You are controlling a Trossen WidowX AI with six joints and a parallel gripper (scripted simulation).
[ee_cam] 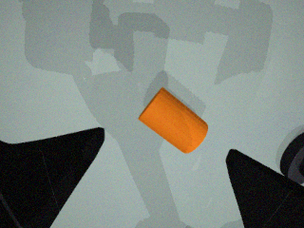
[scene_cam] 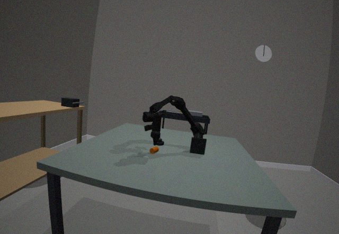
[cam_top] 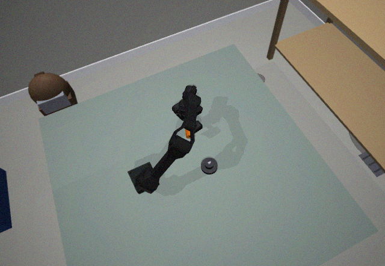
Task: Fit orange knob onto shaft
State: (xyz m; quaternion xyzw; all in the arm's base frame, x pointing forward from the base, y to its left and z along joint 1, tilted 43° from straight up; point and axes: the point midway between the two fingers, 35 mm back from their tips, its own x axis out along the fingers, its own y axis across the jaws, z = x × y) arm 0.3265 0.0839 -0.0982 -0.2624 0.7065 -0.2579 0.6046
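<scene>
Right now my gripper tip is 50 mm above the orange knob, 10 mm to the right of it and 10 mm short of it. The rest, counted from my gripper tip: dark round pedestal: 230 mm to the right, 40 mm below, 20 mm behind.
</scene>
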